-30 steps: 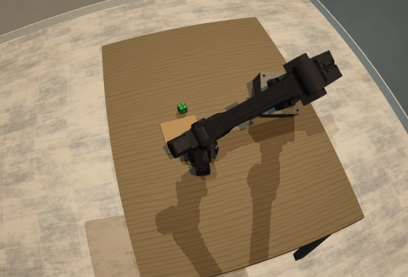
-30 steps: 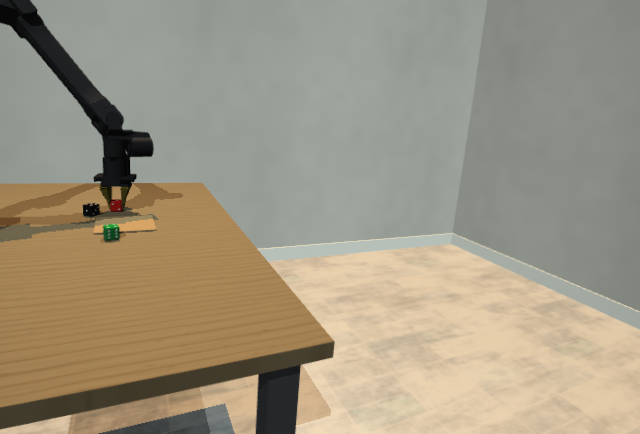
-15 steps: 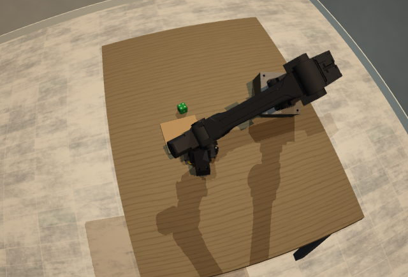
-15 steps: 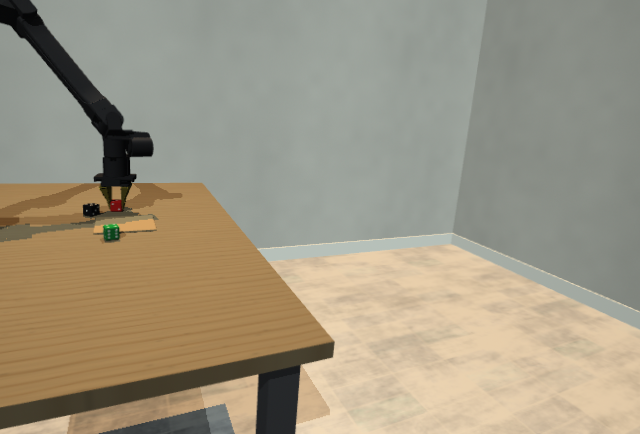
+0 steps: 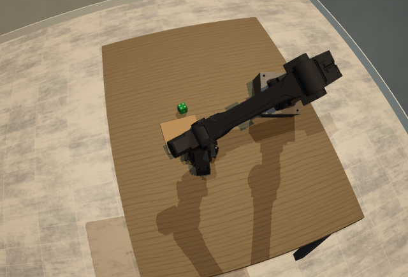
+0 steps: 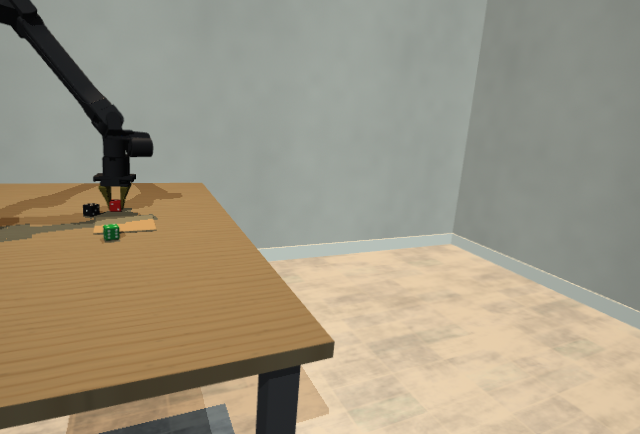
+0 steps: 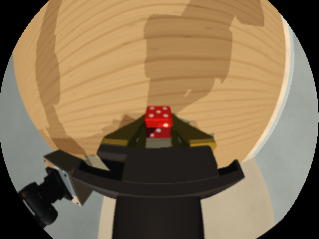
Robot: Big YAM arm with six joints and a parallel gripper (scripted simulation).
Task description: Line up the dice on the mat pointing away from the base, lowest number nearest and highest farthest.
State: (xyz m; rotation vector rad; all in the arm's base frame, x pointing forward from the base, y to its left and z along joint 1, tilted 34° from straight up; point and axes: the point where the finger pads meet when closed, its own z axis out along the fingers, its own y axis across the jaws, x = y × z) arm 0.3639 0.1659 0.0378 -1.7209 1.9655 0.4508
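The tan mat lies 3 cm ahead of my hand, 14 cm to the right of it and 1 cm below it. From my hand the other things lie so: black die: 6 cm behind, 4 cm to the right; green die: 1 cm ahead, 25 cm to the right; red die: right at my hand.
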